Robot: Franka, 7 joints.
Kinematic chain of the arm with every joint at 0, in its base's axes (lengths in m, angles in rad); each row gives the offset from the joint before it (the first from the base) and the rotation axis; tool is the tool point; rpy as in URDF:
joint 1: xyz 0 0 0.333 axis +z
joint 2: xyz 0 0 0 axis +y
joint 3: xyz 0 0 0.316 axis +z
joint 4: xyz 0.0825 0 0 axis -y
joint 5: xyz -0.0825 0 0.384 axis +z
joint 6: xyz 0 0 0 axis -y
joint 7: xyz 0.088 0 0 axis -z
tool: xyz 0 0 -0.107 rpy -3.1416 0 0
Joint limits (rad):
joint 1: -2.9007..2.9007
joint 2: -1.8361..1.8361
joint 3: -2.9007..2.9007
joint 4: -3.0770..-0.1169
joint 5: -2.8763..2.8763
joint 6: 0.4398..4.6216
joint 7: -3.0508..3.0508
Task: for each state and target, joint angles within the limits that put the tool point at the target. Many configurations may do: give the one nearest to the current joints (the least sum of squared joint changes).
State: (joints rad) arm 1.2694 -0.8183 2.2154 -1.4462 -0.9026 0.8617 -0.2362
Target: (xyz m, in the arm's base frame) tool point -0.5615 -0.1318 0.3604
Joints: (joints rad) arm 1.0935 -0.9304 2.2256 -1.5528 -0.8783 0.9122 -0.2362
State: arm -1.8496 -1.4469 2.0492 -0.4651 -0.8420 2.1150 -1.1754
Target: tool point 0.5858 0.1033 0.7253
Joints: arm -1.9796 -0.9434 1.4813 -1.1669 -0.7649 1.4605 -1.1754
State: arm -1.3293 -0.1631 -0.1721 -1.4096 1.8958 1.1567 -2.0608
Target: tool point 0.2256 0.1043 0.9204
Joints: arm -1.0769 -0.7386 0.2577 -1.5643 1.7396 0.8149 -2.0608
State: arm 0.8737 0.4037 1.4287 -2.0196 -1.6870 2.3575 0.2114
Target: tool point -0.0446 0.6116 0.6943
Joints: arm 0.5575 0.0394 1.1558 -1.6282 -1.6966 2.2369 0.2114
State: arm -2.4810 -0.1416 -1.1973 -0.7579 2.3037 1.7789 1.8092
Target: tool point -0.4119 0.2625 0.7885
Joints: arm -2.5380 -0.3382 -1.1421 -1.7401 1.9526 1.3701 1.8092
